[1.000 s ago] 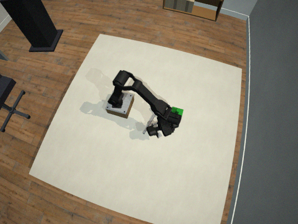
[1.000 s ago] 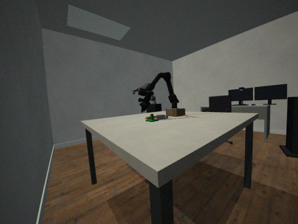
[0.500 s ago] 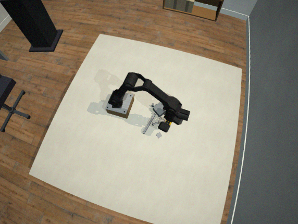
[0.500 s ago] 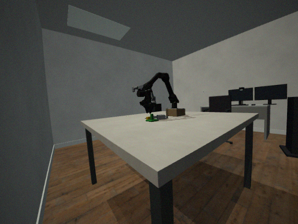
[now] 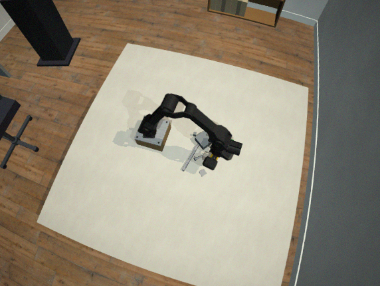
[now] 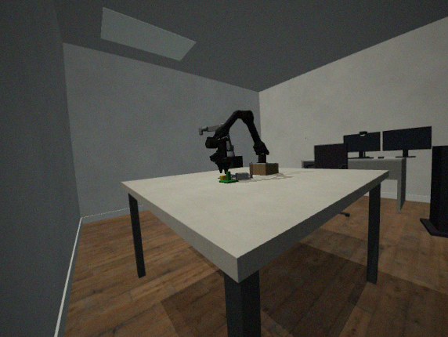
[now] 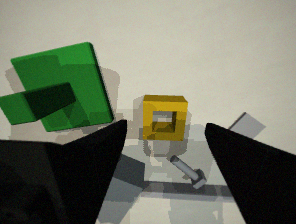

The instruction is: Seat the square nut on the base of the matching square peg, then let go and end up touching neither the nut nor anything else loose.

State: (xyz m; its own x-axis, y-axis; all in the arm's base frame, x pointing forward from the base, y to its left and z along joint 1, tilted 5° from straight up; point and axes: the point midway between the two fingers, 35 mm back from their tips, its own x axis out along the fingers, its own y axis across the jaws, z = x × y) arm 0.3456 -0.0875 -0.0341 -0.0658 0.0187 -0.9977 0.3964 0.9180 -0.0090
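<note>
My gripper is now 60 mm past the grey block, 100 mm to the right of it and 60 mm above it. The rest, counted from my hand: long grey bar: 120 mm behind, 10 mm to the right, 70 mm below.
</note>
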